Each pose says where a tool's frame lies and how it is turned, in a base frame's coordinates. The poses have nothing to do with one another.
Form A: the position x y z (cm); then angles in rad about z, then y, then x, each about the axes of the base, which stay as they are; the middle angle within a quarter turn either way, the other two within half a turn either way.
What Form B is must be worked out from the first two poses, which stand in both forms.
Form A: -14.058 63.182 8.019 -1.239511 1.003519 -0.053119
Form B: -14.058 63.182 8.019 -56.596 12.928 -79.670
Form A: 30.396 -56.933 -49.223 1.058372 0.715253 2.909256
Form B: 30.396 -56.933 -49.223 -148.891 -30.902 -64.445
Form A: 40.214 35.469 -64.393 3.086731 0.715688 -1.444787
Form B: 40.214 35.469 -64.393 84.556 -1.601 138.921
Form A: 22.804 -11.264 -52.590 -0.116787 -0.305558 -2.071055
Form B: 22.804 -11.264 -52.590 -117.247 2.354 18.561
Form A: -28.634 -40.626 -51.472 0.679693 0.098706 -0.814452
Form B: -28.634 -40.626 -51.472 -37.456 30.649 25.887
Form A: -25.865 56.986 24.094 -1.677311 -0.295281 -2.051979
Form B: -25.865 56.986 24.094 -174.879 -63.604 103.226
